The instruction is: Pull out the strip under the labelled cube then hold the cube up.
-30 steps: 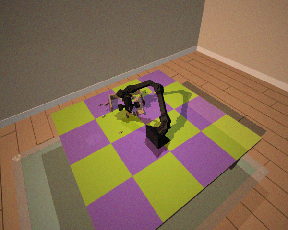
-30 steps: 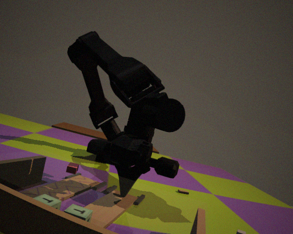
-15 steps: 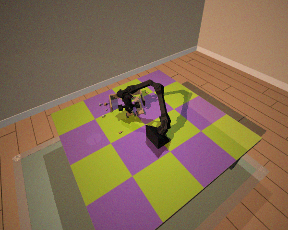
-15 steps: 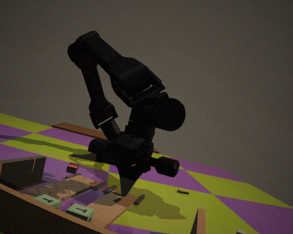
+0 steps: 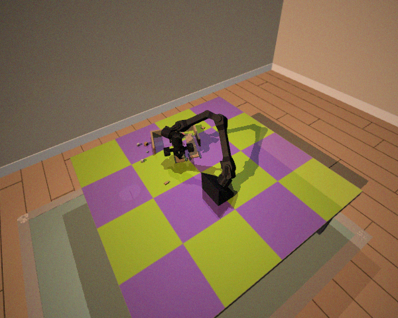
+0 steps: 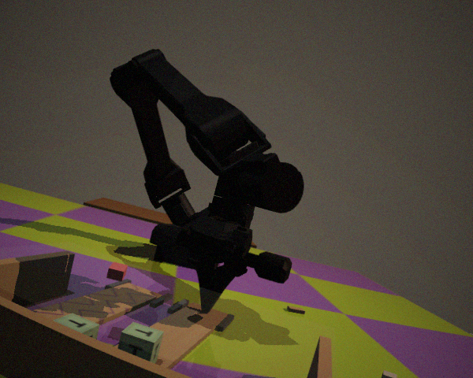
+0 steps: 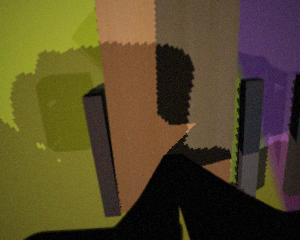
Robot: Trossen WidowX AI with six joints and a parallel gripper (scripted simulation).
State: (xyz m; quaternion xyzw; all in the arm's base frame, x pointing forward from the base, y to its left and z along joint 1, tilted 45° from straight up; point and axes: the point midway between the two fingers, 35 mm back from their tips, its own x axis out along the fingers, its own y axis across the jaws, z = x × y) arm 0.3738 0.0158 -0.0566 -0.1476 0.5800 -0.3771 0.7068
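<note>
The tan strip is 90 mm ahead of my gripper tip and 30 mm to the right of it. From my gripper tip the other things lie so: small red cube (140 mm ahead, 110 mm to the right, 60 mm above).
</note>
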